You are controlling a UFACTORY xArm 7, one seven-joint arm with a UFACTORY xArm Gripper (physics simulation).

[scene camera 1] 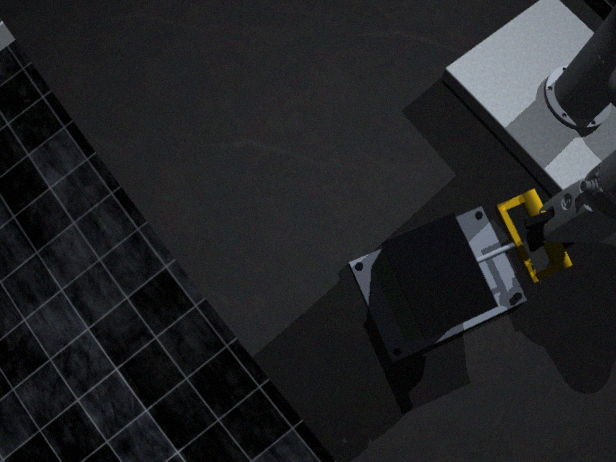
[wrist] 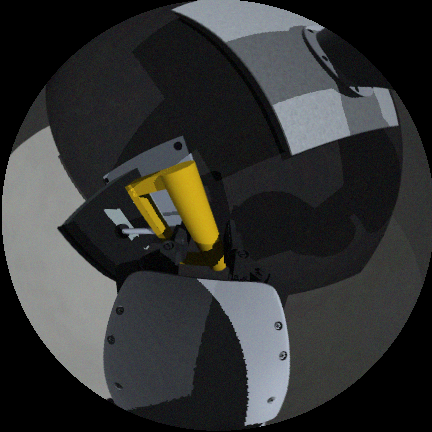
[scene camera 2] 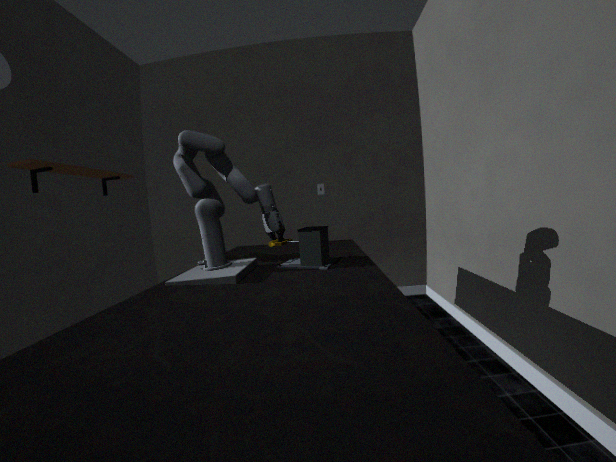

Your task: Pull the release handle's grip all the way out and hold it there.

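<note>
The release handle's yellow grip (scene camera 1: 511, 225) (scene camera 2: 278, 243) (wrist: 192, 202) is a frame with a thick round bar on its outer side. A thin light rod (scene camera 1: 496, 252) (scene camera 2: 293, 241) (wrist: 140, 231) joins it to the dark housing box (scene camera 1: 440, 275) (scene camera 2: 313, 247) (wrist: 95, 227). A stretch of rod shows between box and grip, and the grip stands out beyond the base plate's edge in scene camera 1's view. My gripper (scene camera 2: 278, 239) (wrist: 207, 226) is shut on the grip's round bar, with one dark finger inside the frame. The fingertips are partly hidden by the bar.
The box stands on a grey base plate (scene camera 1: 470, 220) (scene camera 2: 290, 263) with dark bolts at its corners. The arm's light base slab (scene camera 1: 500, 75) (scene camera 2: 210, 276) (wrist: 310, 120) lies close beside the grip. A shelf (scene camera 2: 70, 170) hangs on the left wall.
</note>
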